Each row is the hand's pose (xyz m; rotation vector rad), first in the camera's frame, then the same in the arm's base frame.
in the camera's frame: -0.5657 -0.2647 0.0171 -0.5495 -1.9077 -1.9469
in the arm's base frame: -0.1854 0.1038 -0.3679 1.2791 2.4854 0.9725
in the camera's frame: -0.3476 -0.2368 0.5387 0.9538 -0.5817 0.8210
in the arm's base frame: 0.1529 0.4165 -0.0390 -0.0571 -0.3097 0.4949
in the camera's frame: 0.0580 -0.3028 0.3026 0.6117 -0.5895 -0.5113
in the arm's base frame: 0.4192 0.0246 -0.0514 -0.4668 -0.8636 -0.6543
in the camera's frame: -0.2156 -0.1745 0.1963 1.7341 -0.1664 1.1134
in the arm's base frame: 0.2044 0.1263 -0.2663 0.7923 -0.0411 0.5937
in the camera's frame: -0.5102 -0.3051 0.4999 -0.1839 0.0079 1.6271
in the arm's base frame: -0.0274 0.4274 -0.0391 -0.7960 0.8032 0.9953
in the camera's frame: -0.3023 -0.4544 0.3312 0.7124 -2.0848 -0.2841
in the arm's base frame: 0.0496 0.1360 0.0165 -0.4006 -2.0188 0.3954
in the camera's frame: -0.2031 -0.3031 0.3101 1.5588 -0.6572 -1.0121
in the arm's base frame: 0.1926 0.1468 -0.0957 0.5366 -1.3152 -0.8872
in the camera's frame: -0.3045 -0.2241 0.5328 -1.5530 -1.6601 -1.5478
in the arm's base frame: 0.1942 0.3987 -0.0443 2.0093 1.7089 0.6775
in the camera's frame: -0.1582 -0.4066 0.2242 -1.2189 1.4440 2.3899
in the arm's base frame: 0.1672 0.0127 -0.0574 -0.6996 2.6228 1.3899
